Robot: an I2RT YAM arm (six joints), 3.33 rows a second.
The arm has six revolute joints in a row. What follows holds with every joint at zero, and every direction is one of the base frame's. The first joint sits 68 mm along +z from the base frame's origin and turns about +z. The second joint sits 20 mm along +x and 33.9 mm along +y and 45.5 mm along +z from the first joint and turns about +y. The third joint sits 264 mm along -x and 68.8 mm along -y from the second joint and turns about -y. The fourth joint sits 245 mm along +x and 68.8 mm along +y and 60 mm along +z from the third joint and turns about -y. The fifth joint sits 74 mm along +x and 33.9 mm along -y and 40.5 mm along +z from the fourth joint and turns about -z. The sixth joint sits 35.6 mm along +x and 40.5 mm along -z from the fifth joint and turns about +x. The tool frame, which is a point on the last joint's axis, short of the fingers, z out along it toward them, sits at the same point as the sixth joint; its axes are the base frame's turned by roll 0, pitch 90 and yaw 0 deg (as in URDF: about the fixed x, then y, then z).
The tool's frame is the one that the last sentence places.
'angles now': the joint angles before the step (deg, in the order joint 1, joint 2, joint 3, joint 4, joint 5, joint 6). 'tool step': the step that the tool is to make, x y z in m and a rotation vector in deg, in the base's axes. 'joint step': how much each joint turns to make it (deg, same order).
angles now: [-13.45 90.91 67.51 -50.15 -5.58 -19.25]
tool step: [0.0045 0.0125 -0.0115 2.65 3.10 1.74]
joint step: [2.28 2.21 -0.01 -1.27 -1.73 1.01]
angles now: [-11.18 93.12 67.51 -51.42 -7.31 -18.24]
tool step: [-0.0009 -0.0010 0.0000 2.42 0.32 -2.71]
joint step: [-0.42 0.01 0.01 -0.40 -1.75 2.77]
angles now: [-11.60 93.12 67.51 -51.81 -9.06 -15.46]
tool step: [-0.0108 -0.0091 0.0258 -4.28 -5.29 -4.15]
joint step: [-1.72 -5.21 -0.01 1.08 3.58 1.53]
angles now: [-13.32 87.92 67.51 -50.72 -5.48 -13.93]
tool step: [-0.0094 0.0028 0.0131 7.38 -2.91 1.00]
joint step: [-0.87 -2.81 0.00 -1.60 -8.03 0.87]
